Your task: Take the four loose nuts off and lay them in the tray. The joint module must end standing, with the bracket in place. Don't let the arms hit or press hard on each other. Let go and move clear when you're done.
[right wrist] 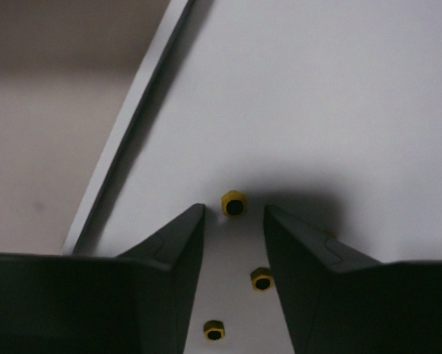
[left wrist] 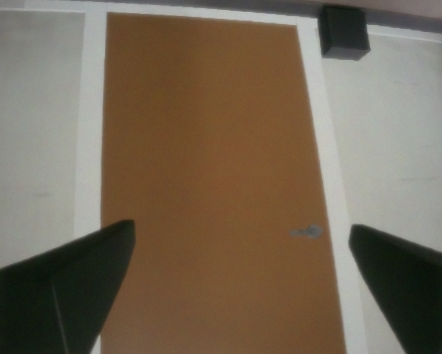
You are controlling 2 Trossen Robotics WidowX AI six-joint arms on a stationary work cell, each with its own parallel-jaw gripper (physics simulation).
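Places are measured from the left arm's base along level axes (x ahead, y left, z up), in centimetres.
Where they show: left gripper, fingertip midpoint: point(left wrist: 243, 232); right gripper, fingertip midpoint: point(right wrist: 234, 214).
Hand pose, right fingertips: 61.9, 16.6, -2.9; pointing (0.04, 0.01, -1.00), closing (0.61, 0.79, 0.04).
Things, the pixels of their centre, and the offset from my right fingertips, as dx, dy, dz. Level surfaces: height alone.
- pale tray at the middle of its body: point(right wrist: 280, 323) +6.9, -1.8, -0.1
- yellow hex nut at the middle of its body: point(right wrist: 234, 204) -0.3, +0.2, -0.2
- second nut at the middle of its body: point(right wrist: 261, 279) +3.8, -1.0, -0.2
- third nut at the middle of its body: point(right wrist: 214, 330) +5.2, -4.9, -0.2
- tray's raised rim at the middle of its body: point(right wrist: 72, 245) -3.0, -6.2, +0.1
- beige-grey surface at its surface level: dz -0.8
- dark box at the middle of its body: point(left wrist: 343, 35) -6.2, -36.9, +2.3
My right gripper point(right wrist: 234, 214) is partly open over the pale tray point(right wrist: 300, 100). A yellow hex nut point(right wrist: 234, 204) with a dark hole shows between its fingertips and touches neither finger; its exact height is hard to tell. A second nut point(right wrist: 262, 279) lies in the tray beside the right-hand finger. A third nut point(right wrist: 214, 330) lies near the bottom edge of the view. A sliver of another nut point(right wrist: 328, 233) shows behind the right-hand finger, which hides the rest. My left gripper point(left wrist: 243, 232) is wide open and empty, facing a door. The joint module and bracket do not show.
The tray's raised rim point(right wrist: 131, 112) runs diagonally at the left of the right wrist view, with a beige-grey surface point(right wrist: 55, 150) beyond it. The left wrist view shows a brown door point(left wrist: 210, 125), pale walls and a dark box point(left wrist: 344, 31) high at the right.
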